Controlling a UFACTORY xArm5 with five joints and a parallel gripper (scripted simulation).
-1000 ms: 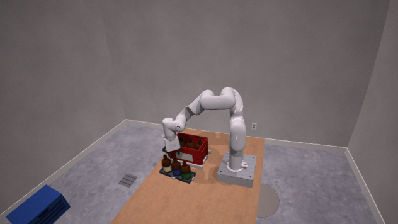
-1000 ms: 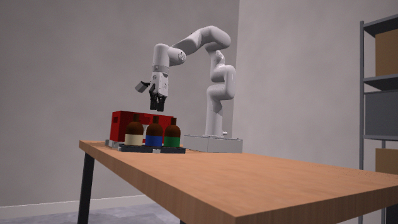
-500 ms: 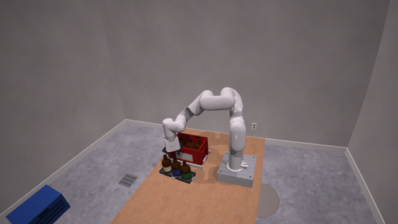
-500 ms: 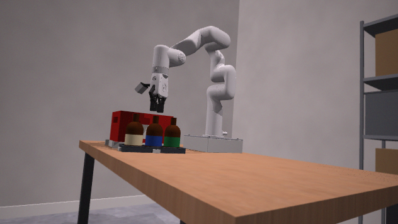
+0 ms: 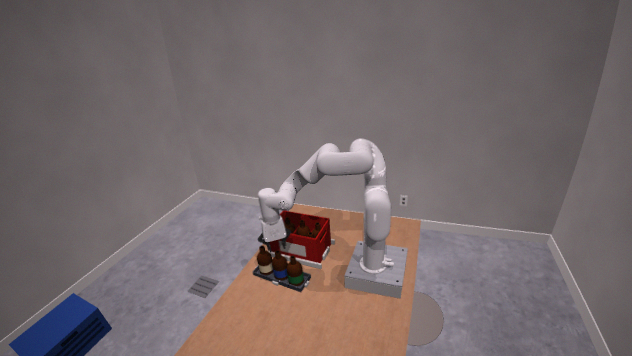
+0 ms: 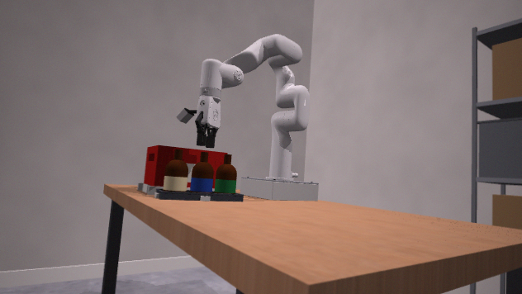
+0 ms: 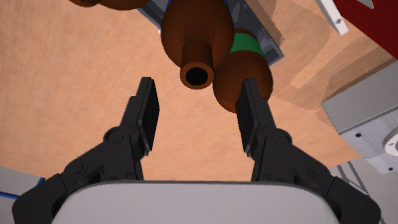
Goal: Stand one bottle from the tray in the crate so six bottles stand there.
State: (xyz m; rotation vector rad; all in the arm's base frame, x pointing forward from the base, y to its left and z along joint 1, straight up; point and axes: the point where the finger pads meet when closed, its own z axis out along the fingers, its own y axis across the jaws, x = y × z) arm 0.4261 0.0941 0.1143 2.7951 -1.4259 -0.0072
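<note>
Right now the dark tray is 180 mm below my hand. Also, from my hand: red crate 30 mm behind, 210 mm to the right, 110 mm below.
</note>
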